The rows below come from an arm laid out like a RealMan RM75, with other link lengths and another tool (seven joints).
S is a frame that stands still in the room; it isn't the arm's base.
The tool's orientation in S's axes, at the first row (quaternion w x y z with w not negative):
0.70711, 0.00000, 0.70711, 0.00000
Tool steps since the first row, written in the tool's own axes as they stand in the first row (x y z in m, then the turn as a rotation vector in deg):
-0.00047, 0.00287, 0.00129, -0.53, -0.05, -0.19
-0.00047, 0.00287, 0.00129, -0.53, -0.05, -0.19
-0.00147, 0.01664, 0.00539, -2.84, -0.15, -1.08
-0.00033, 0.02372, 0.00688, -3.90, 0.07, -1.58
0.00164, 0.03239, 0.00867, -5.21, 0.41, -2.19
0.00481, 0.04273, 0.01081, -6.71, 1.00, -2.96
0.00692, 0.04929, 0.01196, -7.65, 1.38, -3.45
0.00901, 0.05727, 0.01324, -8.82, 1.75, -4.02
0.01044, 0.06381, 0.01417, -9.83, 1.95, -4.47
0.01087, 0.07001, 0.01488, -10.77, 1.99, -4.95
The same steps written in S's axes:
0.00129, 0.00287, 0.00047, -0.19, -0.05, 0.53
0.00129, 0.00287, 0.00047, -0.19, -0.05, 0.53
0.00539, 0.01664, 0.00147, -1.08, -0.15, 2.84
0.00688, 0.02372, 0.00033, -1.58, 0.07, 3.90
0.00867, 0.03239, -0.00164, -2.19, 0.41, 5.21
0.01081, 0.04273, -0.00481, -2.96, 1.00, 6.71
0.01196, 0.04929, -0.00692, -3.45, 1.38, 7.65
0.01324, 0.05727, -0.00901, -4.02, 1.75, 8.82
0.01417, 0.06381, -0.01044, -4.47, 1.95, 9.83
0.01488, 0.07001, -0.01087, -4.95, 1.99, 10.77

